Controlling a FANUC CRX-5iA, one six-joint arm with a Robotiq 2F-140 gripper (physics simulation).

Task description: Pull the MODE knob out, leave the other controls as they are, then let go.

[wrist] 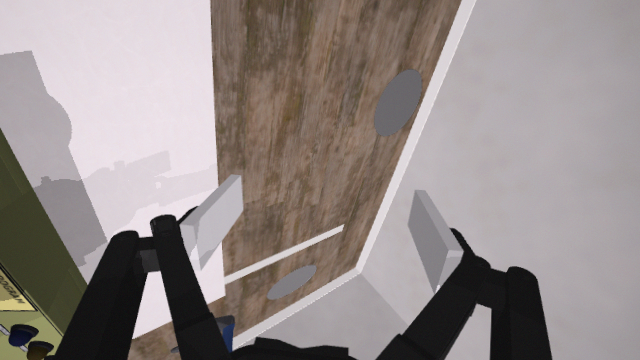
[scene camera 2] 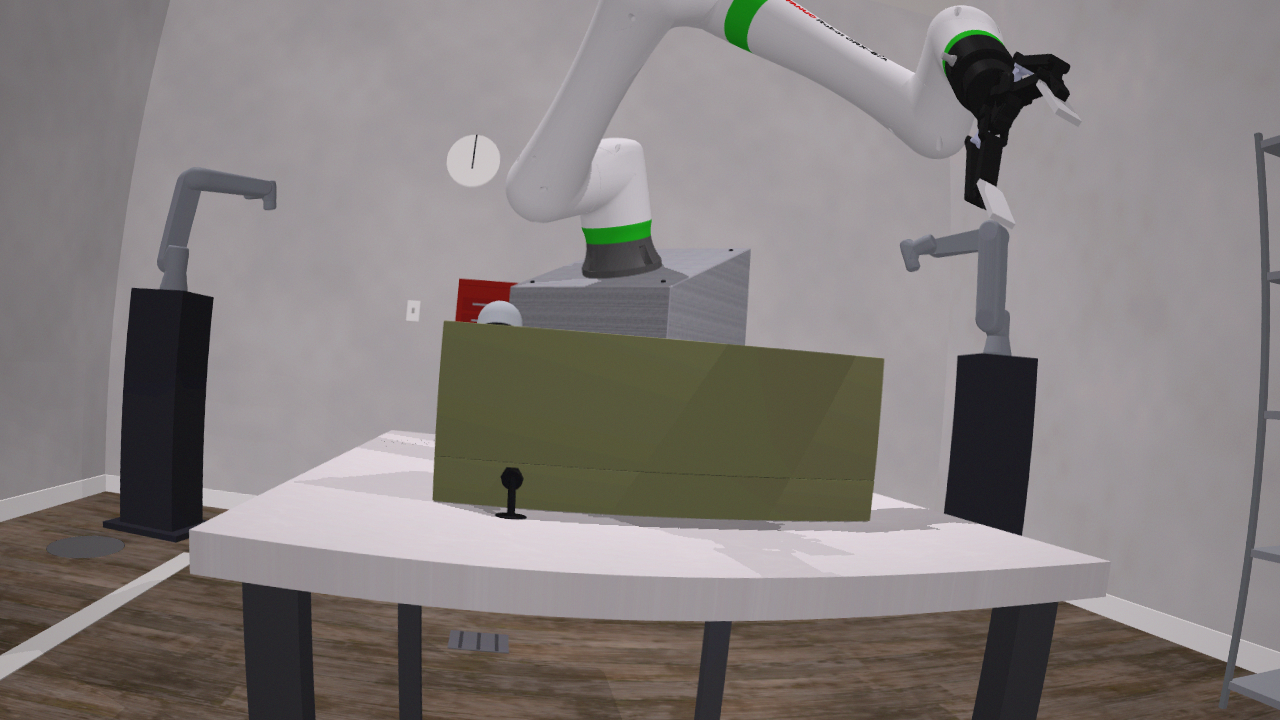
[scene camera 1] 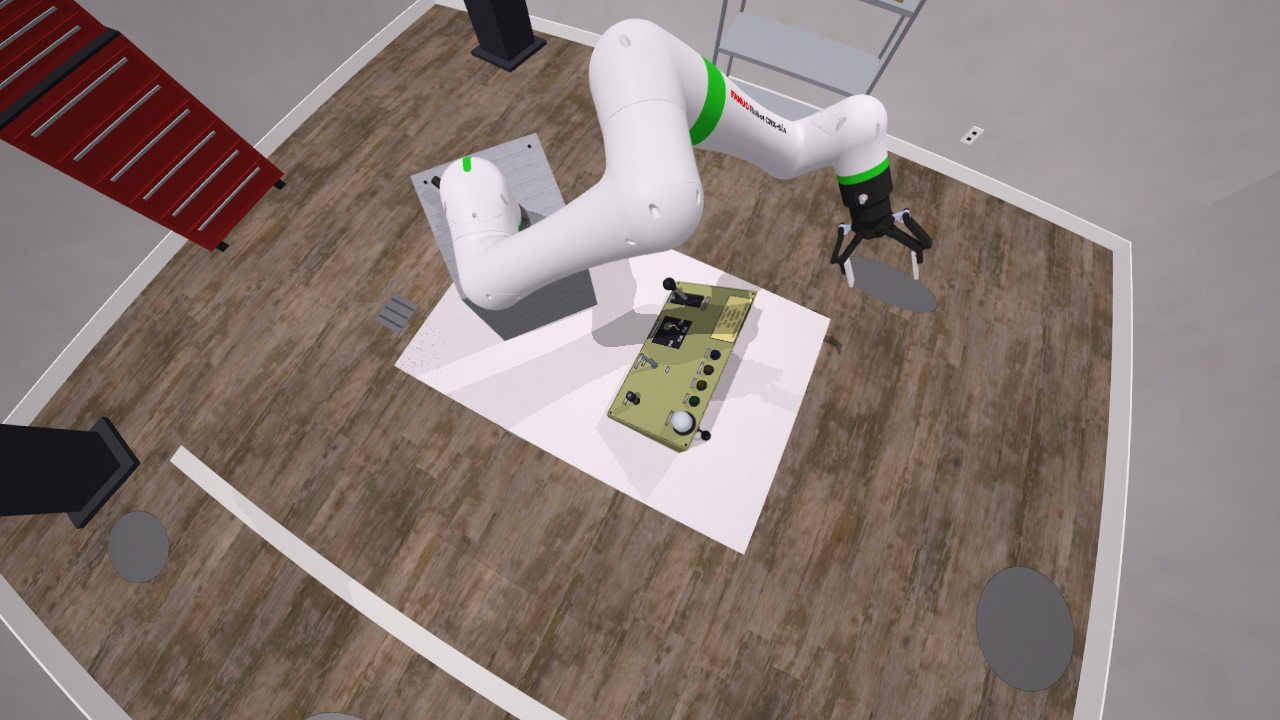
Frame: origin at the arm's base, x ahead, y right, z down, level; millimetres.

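Seen in the pictures: gripper, fingertip midpoint: (wrist: pixel 325 200) (scene camera 2: pixel 1035 170) (scene camera 1: pixel 882 279); arm's base, origin of the base link: (scene camera 2: pixel 622 269).
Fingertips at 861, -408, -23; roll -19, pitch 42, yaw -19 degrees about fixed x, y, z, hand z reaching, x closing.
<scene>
Pixels of each thing's top centre, then the offset from my fingertips to it, as dx, dy, dz. "pt": a spot on its surface instead. Level surfaces: height alone.
- white table, its level: dz +378
- small black knob, middle of its top: (scene camera 1: pixel 630 395) -366, +540, +237
- grey toggle, middle of its top: (scene camera 1: pixel 649 359) -385, +422, +246
- black plate with a selector, middle of its top: (scene camera 1: pixel 670 325) -392, +302, +243
- white dome, surface spot: (scene camera 1: pixel 682 421) pt -213, +532, +156
- black ball lever, middle of its top: (scene camera 1: pixel 669 280) -470, +192, +213
- black ball handle, surface spot: (scene camera 2: pixel 512 479) (scene camera 1: pixel 701 431) pt -143, +492, +342
An olive control box (scene camera 1: pixel 664 391) (scene camera 2: pixel 662 411) (wrist: pixel 25 210) stands on the white table (scene camera 1: pixel 751 501) (scene camera 2: pixel 644 559) (wrist: pixel 140 75). In scene camera 1 its top carries a small black knob (scene camera 1: pixel 631 397), a grey toggle (scene camera 1: pixel 648 361), a black plate with a selector (scene camera 1: pixel 671 331), several round buttons (scene camera 1: pixel 701 385), a white dome (scene camera 1: pixel 682 421) and a black ball lever (scene camera 1: pixel 669 283). The labels are too small to read, so I cannot tell which is the MODE knob. My gripper (scene camera 1: pixel 882 271) (scene camera 2: pixel 1033 159) (wrist: pixel 325 200) is open and empty, high up and off to the box's side, touching nothing.
A black ball handle (scene camera 1: pixel 705 435) (scene camera 2: pixel 512 479) sticks out of the box's side. The arm's grey pedestal (scene camera 1: pixel 546 308) (scene camera 2: pixel 595 308) stands behind the box. A grey shelf unit (scene camera 1: pixel 799 53) and a red cabinet (scene camera 1: pixel 134 125) stand by the walls.
</scene>
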